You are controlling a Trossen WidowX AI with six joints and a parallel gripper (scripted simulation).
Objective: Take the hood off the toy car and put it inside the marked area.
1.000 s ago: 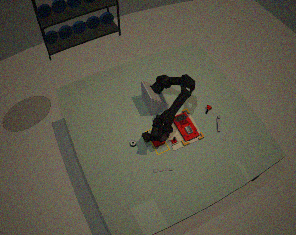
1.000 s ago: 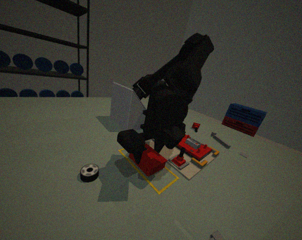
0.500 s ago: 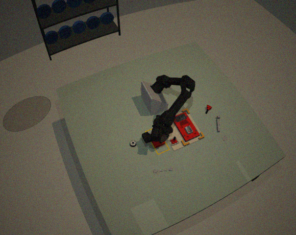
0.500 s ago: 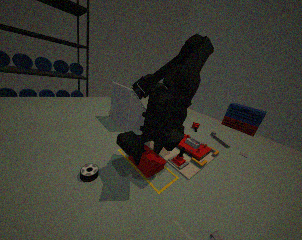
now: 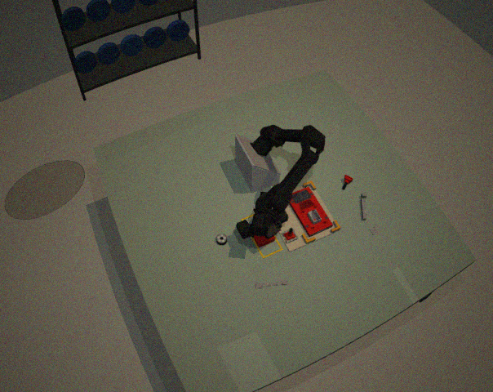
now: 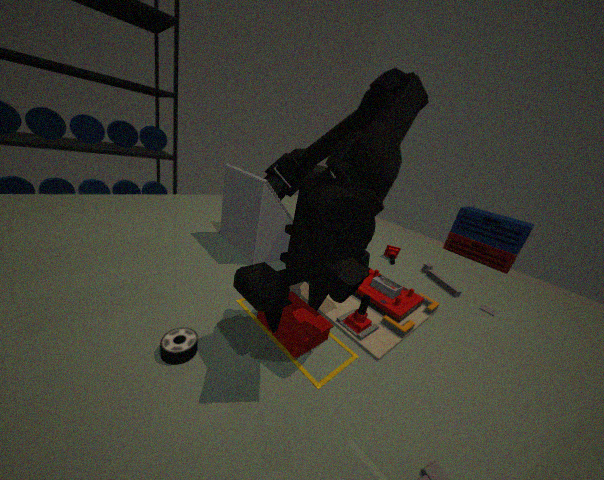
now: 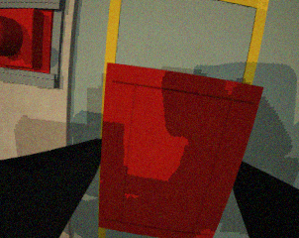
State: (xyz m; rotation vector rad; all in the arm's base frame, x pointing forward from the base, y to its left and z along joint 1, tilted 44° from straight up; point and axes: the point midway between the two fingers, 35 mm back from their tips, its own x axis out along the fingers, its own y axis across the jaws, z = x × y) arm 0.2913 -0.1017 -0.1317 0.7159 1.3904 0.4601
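Right now my gripper tip is right at the red hood. The rest, counted from my gripper tip: beige base plate: 2 cm ahead, 19 cm to the left; then white wheel: 6 cm behind, 14 cm to the right; then grey wrench: 20 cm ahead, 8 cm to the right, 1 cm below.
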